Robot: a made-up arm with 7 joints.
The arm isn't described. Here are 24 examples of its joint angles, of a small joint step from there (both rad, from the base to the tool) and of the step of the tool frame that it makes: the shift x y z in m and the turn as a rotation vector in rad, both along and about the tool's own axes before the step.
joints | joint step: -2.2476 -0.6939 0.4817 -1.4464 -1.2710 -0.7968 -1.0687 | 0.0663 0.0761 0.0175 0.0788 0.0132 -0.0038 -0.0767
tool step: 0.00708 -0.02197 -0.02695 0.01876 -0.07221 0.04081
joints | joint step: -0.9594 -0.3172 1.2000 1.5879 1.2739 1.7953 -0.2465 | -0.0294 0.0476 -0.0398 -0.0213 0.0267 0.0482 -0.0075
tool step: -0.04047 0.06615 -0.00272 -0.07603 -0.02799 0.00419
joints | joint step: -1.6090 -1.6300 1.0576 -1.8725 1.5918 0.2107 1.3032 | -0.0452 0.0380 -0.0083 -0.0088 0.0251 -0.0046 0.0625
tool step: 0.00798 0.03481 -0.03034 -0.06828 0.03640 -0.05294
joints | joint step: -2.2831 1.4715 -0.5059 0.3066 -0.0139 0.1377 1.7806 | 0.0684 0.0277 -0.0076 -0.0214 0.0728 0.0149 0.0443
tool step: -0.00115 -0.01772 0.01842 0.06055 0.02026 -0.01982
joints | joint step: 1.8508 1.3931 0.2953 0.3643 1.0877 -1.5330 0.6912 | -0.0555 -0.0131 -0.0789 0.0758 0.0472 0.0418 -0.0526
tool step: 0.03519 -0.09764 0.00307 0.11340 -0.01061 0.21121
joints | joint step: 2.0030 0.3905 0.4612 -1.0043 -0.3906 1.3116 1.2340 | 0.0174 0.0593 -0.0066 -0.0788 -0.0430 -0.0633 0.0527
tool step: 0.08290 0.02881 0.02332 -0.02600 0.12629 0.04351
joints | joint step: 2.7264 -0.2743 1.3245 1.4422 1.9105 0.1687 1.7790 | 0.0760 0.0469 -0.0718 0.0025 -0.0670 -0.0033 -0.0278
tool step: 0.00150 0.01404 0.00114 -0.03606 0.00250 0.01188
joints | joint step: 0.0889 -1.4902 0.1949 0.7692 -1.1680 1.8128 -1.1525 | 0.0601 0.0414 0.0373 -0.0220 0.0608 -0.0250 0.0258
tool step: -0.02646 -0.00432 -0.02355 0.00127 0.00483 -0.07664
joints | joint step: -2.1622 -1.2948 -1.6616 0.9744 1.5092 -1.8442 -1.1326 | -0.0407 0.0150 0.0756 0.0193 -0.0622 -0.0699 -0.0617
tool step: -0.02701 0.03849 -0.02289 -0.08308 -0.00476 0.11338
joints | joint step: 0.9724 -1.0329 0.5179 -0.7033 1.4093 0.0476 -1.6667 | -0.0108 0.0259 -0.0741 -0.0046 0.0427 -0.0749 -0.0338
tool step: -0.00401 0.03635 0.00244 -0.06410 -0.04665 0.11837
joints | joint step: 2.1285 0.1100 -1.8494 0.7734 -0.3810 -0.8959 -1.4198 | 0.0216 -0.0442 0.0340 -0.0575 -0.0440 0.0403 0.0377
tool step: 0.01288 -0.02333 0.00976 0.10106 0.17961 0.00409
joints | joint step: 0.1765 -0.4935 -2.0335 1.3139 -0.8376 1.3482 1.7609 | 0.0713 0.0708 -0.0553 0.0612 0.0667 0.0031 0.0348
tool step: -0.03686 -0.03526 -0.02458 0.09854 -0.00694 -0.10241
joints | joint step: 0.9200 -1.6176 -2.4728 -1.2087 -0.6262 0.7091 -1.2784 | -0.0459 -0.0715 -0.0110 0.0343 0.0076 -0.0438 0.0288
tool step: -0.02244 0.01263 0.01332 -0.08689 -0.00455 -0.08260
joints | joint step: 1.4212 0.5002 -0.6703 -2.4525 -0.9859 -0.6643 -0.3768 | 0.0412 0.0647 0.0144 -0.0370 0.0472 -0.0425 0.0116
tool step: -0.00292 0.04815 -0.02194 -0.06362 -0.00866 -0.01763
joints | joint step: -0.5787 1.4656 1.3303 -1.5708 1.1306 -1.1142 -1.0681 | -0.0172 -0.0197 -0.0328 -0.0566 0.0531 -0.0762 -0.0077
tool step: -0.00554 0.01491 -0.00400 -0.04595 -0.06813 -0.04050
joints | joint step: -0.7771 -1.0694 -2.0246 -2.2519 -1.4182 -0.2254 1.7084 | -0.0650 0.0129 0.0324 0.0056 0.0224 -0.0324 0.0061
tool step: 0.01123 -0.01049 -0.04832 0.06422 -0.05693 0.01100
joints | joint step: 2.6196 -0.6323 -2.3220 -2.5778 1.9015 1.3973 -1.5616 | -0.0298 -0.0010 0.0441 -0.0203 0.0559 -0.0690 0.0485
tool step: 0.01200 0.05906 0.00616 -0.12344 0.03018 -0.03928
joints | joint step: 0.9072 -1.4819 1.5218 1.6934 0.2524 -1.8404 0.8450 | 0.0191 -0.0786 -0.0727 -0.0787 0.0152 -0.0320 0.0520
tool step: -0.02235 -0.00784 -0.08724 0.07362 0.00015 -0.08878
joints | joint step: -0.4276 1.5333 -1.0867 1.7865 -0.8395 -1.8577 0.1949 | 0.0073 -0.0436 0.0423 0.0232 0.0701 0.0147 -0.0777
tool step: 0.00550 -0.06152 -0.01365 0.07430 -0.07718 0.11911
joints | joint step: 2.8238 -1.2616 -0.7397 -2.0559 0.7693 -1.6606 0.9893 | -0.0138 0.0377 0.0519 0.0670 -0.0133 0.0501 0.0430
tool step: 0.00835 -0.02039 -0.00811 -0.06892 0.03731 0.03328
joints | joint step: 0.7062 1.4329 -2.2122 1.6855 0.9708 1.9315 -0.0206 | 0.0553 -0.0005 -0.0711 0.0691 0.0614 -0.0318 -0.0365
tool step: 0.00599 0.12797 0.00587 -0.12183 0.00744 -0.14194
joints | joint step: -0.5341 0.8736 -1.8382 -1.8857 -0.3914 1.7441 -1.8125 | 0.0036 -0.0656 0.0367 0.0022 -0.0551 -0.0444 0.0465
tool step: -0.07544 0.03710 0.04275 -0.04960 -0.09151 -0.01010
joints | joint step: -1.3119 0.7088 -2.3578 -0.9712 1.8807 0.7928 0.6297 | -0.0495 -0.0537 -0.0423 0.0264 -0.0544 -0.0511 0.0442
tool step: -0.00790 0.01446 0.00284 -0.00989 -0.01476 -0.03806
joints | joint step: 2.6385 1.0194 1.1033 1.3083 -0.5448 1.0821 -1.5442 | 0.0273 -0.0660 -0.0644 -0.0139 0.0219 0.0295 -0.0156
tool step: 0.01579 -0.01996 0.03636 -0.07309 -0.01032 0.04067
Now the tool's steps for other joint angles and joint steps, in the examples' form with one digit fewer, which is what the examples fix.
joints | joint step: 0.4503 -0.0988 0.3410 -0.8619 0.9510 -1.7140 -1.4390 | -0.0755 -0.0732 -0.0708 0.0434 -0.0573 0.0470 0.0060
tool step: -0.0307 -0.0177 -0.0352 0.0391 -0.1011 0.0594
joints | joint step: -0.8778 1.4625 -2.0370 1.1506 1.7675 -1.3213 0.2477 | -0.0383 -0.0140 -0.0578 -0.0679 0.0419 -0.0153 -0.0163
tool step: -0.0184 -0.0093 -0.0264 0.0449 -0.0464 -0.0281
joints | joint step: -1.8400 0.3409 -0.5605 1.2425 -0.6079 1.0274 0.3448 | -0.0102 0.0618 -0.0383 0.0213 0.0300 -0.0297 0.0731
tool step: -0.0606 0.0282 0.0141 -0.0172 -0.0690 -0.0743
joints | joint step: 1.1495 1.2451 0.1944 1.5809 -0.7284 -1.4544 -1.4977 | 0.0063 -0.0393 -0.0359 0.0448 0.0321 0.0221 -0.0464
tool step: -0.0455 0.0181 -0.0295 -0.0321 -0.1380 0.0255
